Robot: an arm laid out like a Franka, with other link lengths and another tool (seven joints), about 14 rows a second.
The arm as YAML. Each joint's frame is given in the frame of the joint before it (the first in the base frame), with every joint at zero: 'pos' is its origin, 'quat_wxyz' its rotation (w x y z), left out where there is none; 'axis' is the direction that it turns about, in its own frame. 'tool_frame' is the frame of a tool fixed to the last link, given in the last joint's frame.
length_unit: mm
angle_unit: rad
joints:
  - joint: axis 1
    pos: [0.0, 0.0, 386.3]
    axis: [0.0, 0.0, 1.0]
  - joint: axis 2
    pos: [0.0, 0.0, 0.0]
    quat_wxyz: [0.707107, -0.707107, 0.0, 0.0]
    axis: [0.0, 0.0, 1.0]
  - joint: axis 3
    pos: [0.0, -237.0, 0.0]
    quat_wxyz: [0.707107, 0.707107, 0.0, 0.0]
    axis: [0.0, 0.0, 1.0]
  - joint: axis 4
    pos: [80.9, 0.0, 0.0]
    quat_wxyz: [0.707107, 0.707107, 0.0, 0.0]
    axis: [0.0, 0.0, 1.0]
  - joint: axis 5
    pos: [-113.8, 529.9, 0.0]
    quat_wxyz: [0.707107, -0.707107, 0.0, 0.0]
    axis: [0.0, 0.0, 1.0]
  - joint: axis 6
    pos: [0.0, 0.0, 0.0]
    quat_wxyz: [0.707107, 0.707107, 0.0, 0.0]
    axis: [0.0, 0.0, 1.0]
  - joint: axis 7
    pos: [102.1, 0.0, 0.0]
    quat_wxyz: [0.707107, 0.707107, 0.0, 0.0]
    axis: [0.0, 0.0, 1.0]
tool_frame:
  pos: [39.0, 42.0, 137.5]
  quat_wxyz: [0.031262, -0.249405, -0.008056, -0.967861]
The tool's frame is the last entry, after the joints.
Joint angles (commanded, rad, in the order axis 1, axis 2, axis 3, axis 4, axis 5, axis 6, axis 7), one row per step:
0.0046, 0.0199, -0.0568, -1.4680, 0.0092, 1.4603, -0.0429
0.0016, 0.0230, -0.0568, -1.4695, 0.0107, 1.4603, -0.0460
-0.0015, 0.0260, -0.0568, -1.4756, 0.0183, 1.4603, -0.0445
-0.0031, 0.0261, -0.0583, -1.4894, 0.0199, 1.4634, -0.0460
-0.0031, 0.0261, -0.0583, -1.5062, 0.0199, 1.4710, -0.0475
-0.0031, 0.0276, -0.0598, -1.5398, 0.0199, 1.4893, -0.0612
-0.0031, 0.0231, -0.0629, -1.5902, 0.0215, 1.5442, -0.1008
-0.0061, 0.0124, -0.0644, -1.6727, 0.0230, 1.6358, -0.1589
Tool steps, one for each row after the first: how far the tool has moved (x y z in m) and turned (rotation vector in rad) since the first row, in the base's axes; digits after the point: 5 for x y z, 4 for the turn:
0.00071, -0.00187, -0.00334, 0.0017, 0.0045, 0.0002
0.00127, -0.00308, -0.00987, 0.0095, 0.0132, -0.0038
0.00160, -0.00512, -0.01866, 0.0118, 0.0238, -0.0054
0.00263, -0.00515, -0.02871, 0.0124, 0.0330, -0.0041
0.00531, -0.00593, -0.04961, 0.0140, 0.0495, 0.0076
0.01166, -0.00700, -0.07258, 0.0172, 0.0397, 0.0429
0.01902, -0.00861, -0.10766, 0.0197, 0.0188, 0.0945

